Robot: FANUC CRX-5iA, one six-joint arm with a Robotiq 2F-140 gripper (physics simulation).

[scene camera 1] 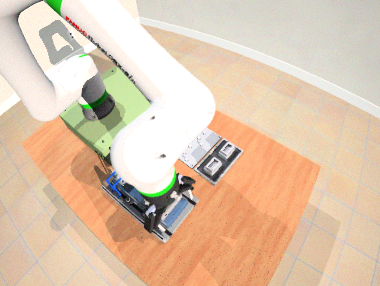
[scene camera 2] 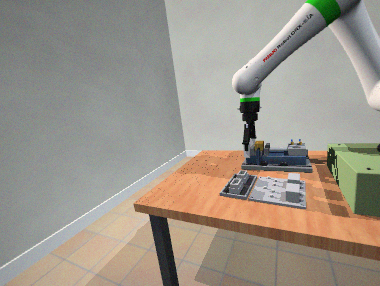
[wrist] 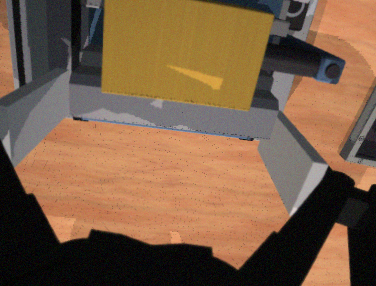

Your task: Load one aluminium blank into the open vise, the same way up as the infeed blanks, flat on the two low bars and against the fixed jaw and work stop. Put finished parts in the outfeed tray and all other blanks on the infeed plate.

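Places are measured from the arm's base along level axes (x ahead, y left, z up), in millimetres.
Pixels of known places: gripper, fingertip midpoint: (scene camera 1: 175, 211) (scene camera 2: 249, 153); arm's base, origin of the base link: (scene camera 1: 99, 107).
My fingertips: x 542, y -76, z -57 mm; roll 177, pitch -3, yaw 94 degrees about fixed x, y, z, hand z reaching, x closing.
Observation:
Ahead of a thing's pixels: the offset from my fingertips to its top centre. "spot": to the spot under its first point.
My gripper (scene camera 1: 177, 213) (scene camera 2: 247, 151) (wrist: 168, 111) is open and empty, pointing down at the left end of the vise @[119 mm back, 17 mm right, 47 mm up] (scene camera 2: 280, 161) (wrist: 170, 116) in scene camera 2. In the wrist view its pale fingertips stand wide apart, on either side of the vise's grey end bar. A yellow block @[50 mm back, 5 mm right, 64 mm up] (scene camera 2: 259, 144) (wrist: 185, 55) stands upright at that end, between the finger lines but not touched by them. The infeed plate (scene camera 1: 190, 159) (scene camera 2: 270, 196) carries two grey blanks @[219 mm back, 217 mm left, 8 mm down] (scene camera 2: 293, 178) @[223 mm back, 307 mm left, 8 mm down] (scene camera 2: 294, 192). The jaw gap and low bars are hidden, so I cannot tell whether a blank lies there.
The dark outfeed tray (scene camera 1: 215, 181) (scene camera 2: 226, 194) (wrist: 358, 146) holds two pocketed grey parts @[spot: 30 mm back, 316 mm left, 25 mm down] (scene camera 1: 227, 149) @[spot: 28 mm back, 222 mm left, 25 mm down] (scene camera 1: 212, 165) (scene camera 2: 242, 174) (scene camera 2: 235, 186) beside the infeed plate. A dark rod with a blue end @[spot: 58 mm back, 63 mm left, 47 mm up] (wrist: 331, 70) juts from the vise's side. The green robot base (scene camera 1: 120, 92) (scene camera 2: 357, 175) stands behind.

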